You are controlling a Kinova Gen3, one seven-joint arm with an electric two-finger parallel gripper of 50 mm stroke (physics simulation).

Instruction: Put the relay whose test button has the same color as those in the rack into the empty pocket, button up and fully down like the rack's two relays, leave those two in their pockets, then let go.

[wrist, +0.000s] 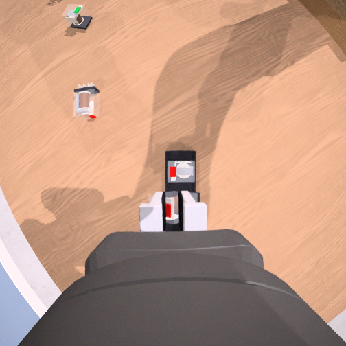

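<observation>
A black rack (180, 155) stands upright in line ahead of my gripper. Its far pocket holds a clear relay (184, 171) with a red test button, button up. My gripper (171, 204) is shut on another relay (175, 204) with a red button. That relay is over the nearer part of the rack and looks closer to the camera; its base and how deep it sits are hidden by the fingers. The rest of the rack is hidden too. A loose relay (85, 101) with a red button lies on its side at the left. A relay (75, 16) with a green button stands at the upper left.
The wooden table (260, 135) carries the rack and the loose relays. Its pale rim (20, 267) curves through the lower left. A darker brown surface (327, 17) shows at the upper right corner. Arm shadows cross the table.
</observation>
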